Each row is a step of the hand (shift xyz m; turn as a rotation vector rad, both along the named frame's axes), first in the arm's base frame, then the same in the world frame.
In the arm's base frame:
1: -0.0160 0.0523 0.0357 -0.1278 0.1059 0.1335
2: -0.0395 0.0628 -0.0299 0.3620 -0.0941 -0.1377
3: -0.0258 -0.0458 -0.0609 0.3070 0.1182 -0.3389
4: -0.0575 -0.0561 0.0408 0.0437 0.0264 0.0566
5: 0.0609 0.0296 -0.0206 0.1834 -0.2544 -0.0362
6: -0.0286 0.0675 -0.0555 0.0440 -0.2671 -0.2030
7: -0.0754 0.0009 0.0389 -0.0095 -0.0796 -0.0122
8: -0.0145 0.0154 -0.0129 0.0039 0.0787 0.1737
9: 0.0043 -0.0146 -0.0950 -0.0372 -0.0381 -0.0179
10: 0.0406 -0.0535 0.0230 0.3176 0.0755 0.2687
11: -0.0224 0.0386 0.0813 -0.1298 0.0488 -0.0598
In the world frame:
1: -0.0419 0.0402 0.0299 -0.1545 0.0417 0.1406
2: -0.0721 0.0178 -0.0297 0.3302 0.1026 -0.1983
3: 0.0031 -0.0660 -0.0459 0.1397 0.1826 -0.4126
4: -0.0070 -0.0662 0.0607 0.0225 0.0604 0.0407
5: 0.0277 0.0530 -0.0379 0.2976 -0.0989 -0.0363
6: -0.0686 0.0211 -0.0575 0.1828 -0.2327 -0.1641
7: -0.0564 -0.0332 0.0540 0.0407 -0.0701 0.0026
8: -0.0219 0.0001 -0.0116 -0.0314 0.1077 0.1543
9: 0.0047 -0.0332 -0.0902 -0.0070 -0.0556 -0.0031
10: 0.0667 -0.0117 0.0214 0.2238 0.3122 0.1767
11: -0.0347 0.0377 0.0773 -0.1366 -0.0533 -0.0363

